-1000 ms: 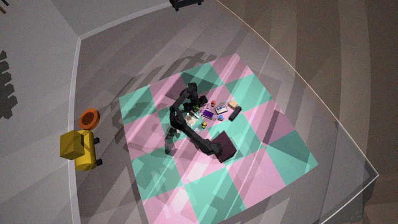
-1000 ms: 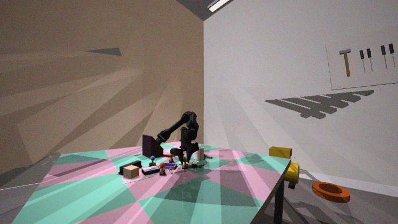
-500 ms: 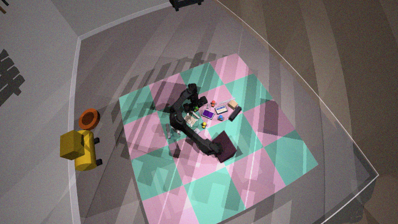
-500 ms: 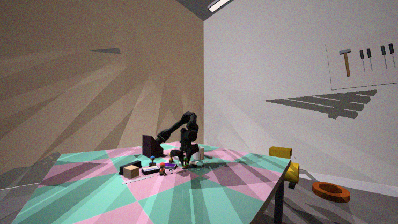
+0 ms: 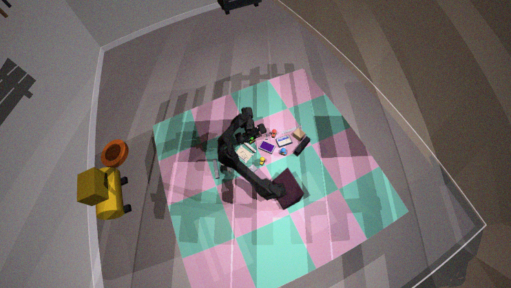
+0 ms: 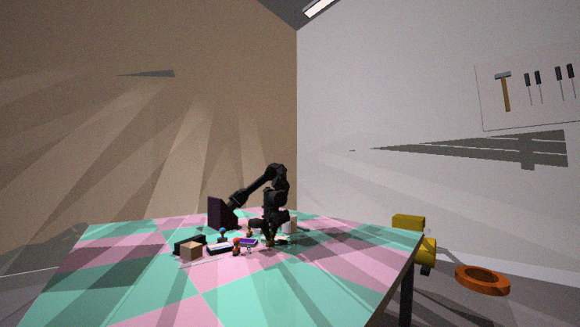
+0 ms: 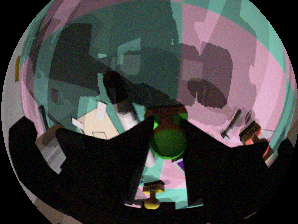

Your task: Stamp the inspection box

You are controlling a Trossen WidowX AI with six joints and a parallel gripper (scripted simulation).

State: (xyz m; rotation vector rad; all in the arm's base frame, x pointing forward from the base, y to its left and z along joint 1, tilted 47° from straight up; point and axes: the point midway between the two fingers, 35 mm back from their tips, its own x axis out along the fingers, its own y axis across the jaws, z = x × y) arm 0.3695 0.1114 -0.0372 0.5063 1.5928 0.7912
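My gripper tip is 10 mm past the black-and-white marker, 40 mm to the right of it and 10 mm above it. Round my gripper tip: ink pad: 70 mm behind, 80 mm to the right, 20 mm below; green-knobbed stamp: right at my gripper tip; white card: 70 mm behind, 80 mm to the left, 20 mm below.
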